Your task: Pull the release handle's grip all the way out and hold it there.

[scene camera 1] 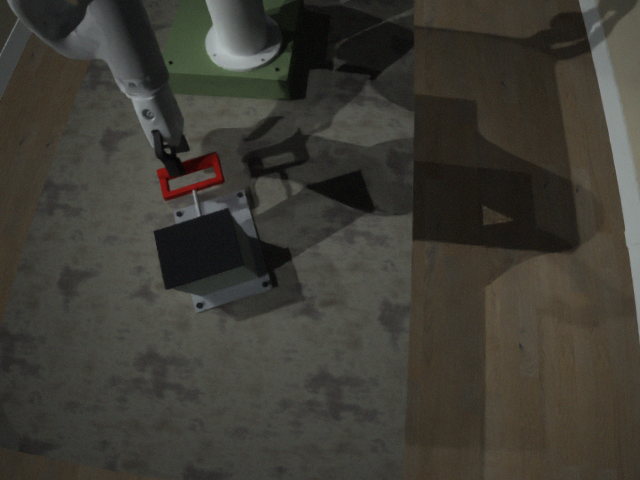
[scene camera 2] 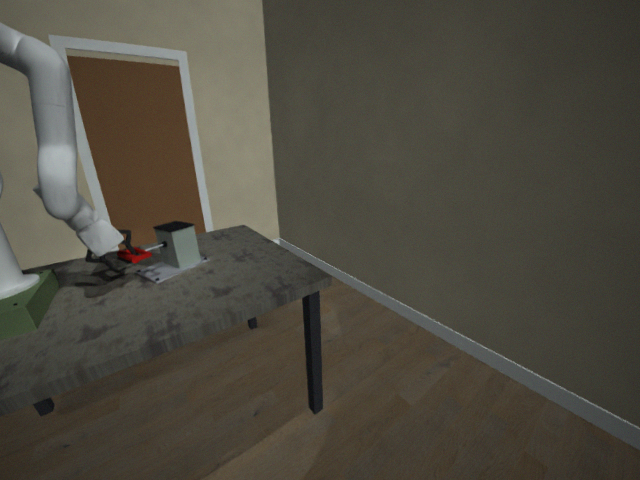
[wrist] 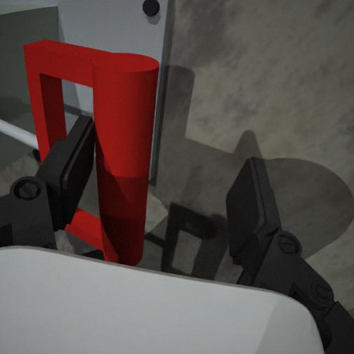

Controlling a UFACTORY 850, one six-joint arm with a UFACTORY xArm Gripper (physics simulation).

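Observation:
The red release handle [scene camera 1: 219, 169] [scene camera 2: 135, 256] is a rectangular loop held off the box by a thin pale rod [scene camera 1: 196, 203] [scene camera 2: 154, 248] [wrist: 17, 133]. A length of rod shows between the loop and the box [scene camera 1: 199, 250] [scene camera 2: 184, 248] [wrist: 25, 65]. The thick round grip [wrist: 125, 125] stands between my fingers in the wrist view. My gripper [scene camera 1: 174, 156] [scene camera 2: 125, 260] [wrist: 167, 159] is open. Its left finger reaches into the loop, against or very near the grip's inner side. Its right finger is well apart from the grip, outside the loop. Contact at the left pad is hard to tell.
The box has a dark top and stands on a light plate [scene camera 1: 227, 297] [scene camera 2: 157, 274] [wrist: 110, 25] with black bolts. The plate lies on the mottled grey table [scene camera 1: 310, 387] [scene camera 2: 232, 268]. The arm's green base [scene camera 1: 227, 85] [scene camera 2: 20, 317] is behind the handle.

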